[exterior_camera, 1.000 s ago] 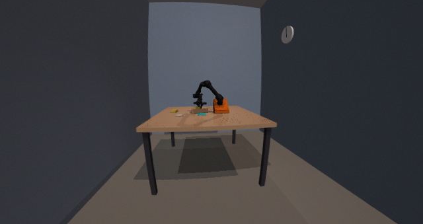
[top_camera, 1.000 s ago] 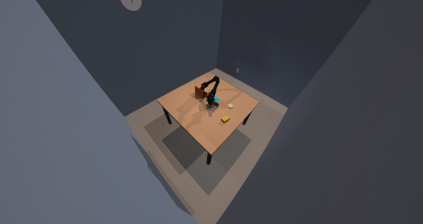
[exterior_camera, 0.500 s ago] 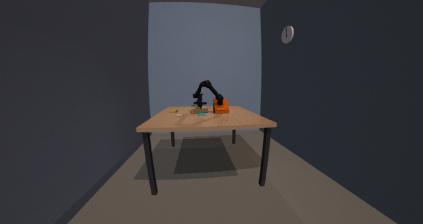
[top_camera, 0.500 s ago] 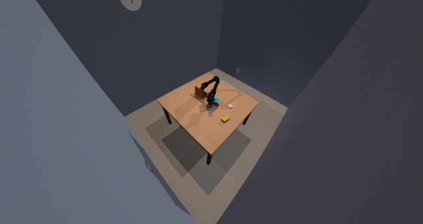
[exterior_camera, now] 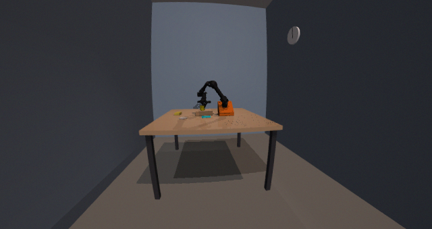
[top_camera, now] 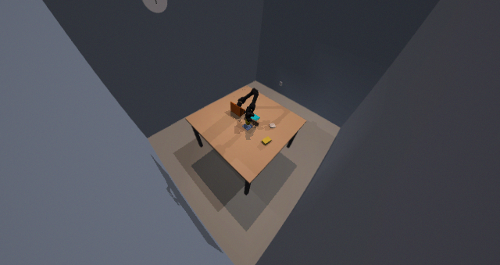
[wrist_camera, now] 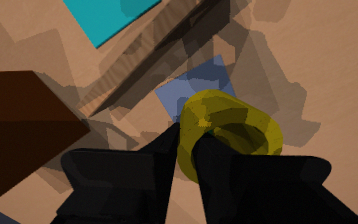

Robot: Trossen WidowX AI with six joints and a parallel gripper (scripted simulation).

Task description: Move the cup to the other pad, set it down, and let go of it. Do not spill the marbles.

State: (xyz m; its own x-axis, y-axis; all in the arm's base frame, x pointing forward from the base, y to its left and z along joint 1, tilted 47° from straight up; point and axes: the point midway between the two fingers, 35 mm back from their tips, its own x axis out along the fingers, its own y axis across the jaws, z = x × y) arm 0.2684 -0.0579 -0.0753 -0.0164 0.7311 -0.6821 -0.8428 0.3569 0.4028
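My gripper tip is now 10 mm past the cyan pad, 190 mm to the right of it and 90 mm above it. Also, from my gripper tip: white object (270 mm ahead, 240 mm to the left, 80 mm below); olive-yellow cup (20 mm ahead, 20 mm to the right); low wooden bar (10 mm ahead, 80 mm to the left, 70 mm below).
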